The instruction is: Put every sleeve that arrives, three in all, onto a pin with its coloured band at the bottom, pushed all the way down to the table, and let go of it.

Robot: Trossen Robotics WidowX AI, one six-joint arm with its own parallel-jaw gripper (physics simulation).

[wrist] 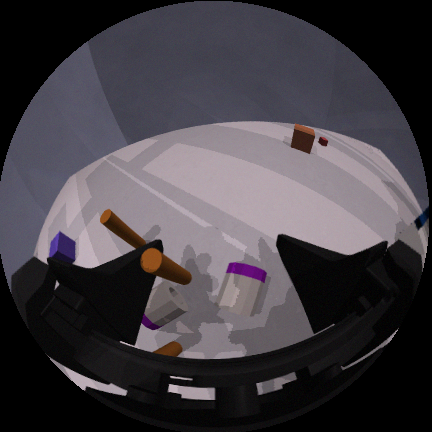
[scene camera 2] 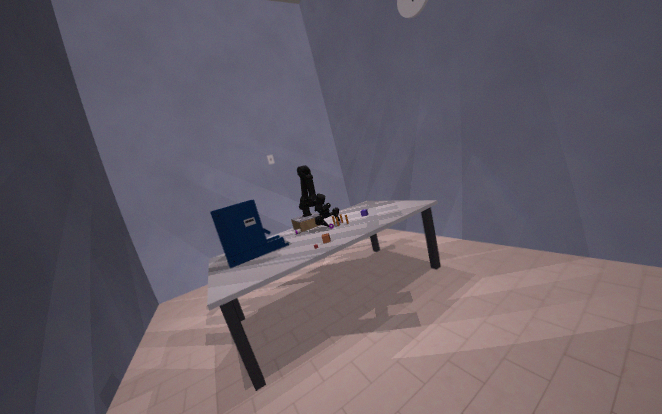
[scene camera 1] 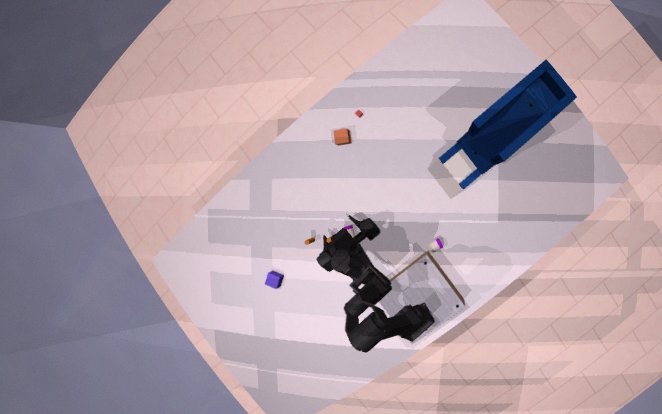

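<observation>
Several orange pins (scene camera 1: 310, 241) (scene camera 2: 347, 219) (wrist: 162, 266) stand on the table. One sleeve, pale with a purple band (wrist: 243, 291), lies between and beneath the fingers in the wrist view, its band at the far end. A second sleeve (wrist: 167, 303) lies on its side among the pins, partly behind the left finger, its open end turned up right and its band at the lower left. A third sleeve (scene camera 1: 436, 245) lies beside the box, its band to the right. My gripper (scene camera 1: 338, 227) (wrist: 220, 243) is open and holds nothing. The arm hides some pins in scene camera 1.
A box (scene camera 1: 446, 278) with brown walls stands by the arm base. A large blue chute-like stand (scene camera 1: 510, 150) (scene camera 2: 240, 235) is across the table. An orange block (scene camera 1: 342, 137) (wrist: 302, 139), a small red cube (scene camera 1: 359, 113) (wrist: 323, 141) and a purple cube (scene camera 1: 274, 279) (wrist: 62, 247) also lie there.
</observation>
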